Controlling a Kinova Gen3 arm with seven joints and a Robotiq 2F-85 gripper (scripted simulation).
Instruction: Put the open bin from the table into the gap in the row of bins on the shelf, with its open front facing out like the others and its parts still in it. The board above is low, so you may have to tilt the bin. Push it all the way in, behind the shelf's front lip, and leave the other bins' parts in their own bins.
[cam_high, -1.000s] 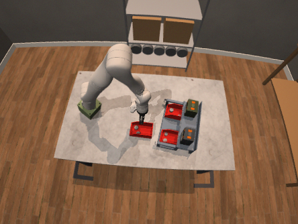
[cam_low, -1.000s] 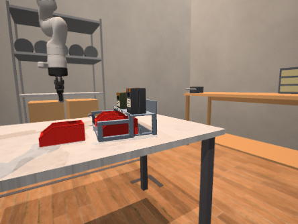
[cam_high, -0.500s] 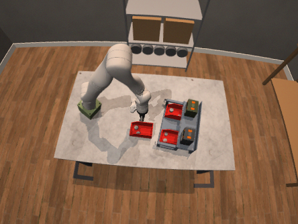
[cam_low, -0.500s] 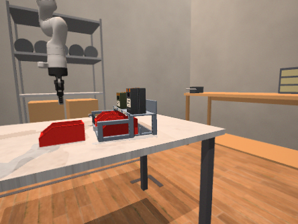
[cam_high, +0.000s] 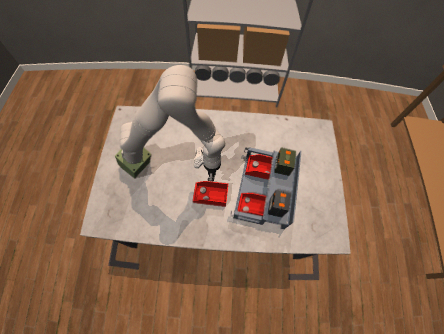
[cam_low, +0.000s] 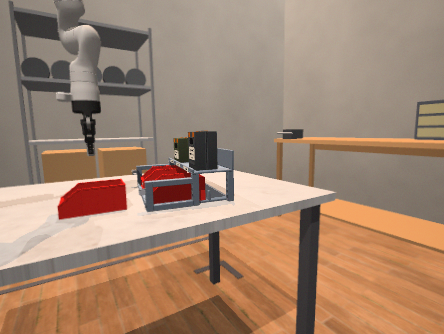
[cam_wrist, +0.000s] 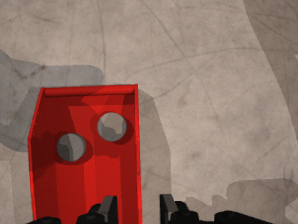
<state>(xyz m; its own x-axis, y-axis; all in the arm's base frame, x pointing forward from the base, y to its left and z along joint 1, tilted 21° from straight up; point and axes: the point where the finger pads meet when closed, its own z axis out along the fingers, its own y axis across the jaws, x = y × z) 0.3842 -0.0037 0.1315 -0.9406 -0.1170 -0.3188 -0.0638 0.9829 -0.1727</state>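
Now: hand 2 cm past the grey round part, 7 cm to the left of it and 16 cm above it. Round my hand: black tool case: 33 cm ahead, 8 cm to the right, 1 cm below; grey shelf: 27 cm ahead, 4 cm to the left, 11 cm below.
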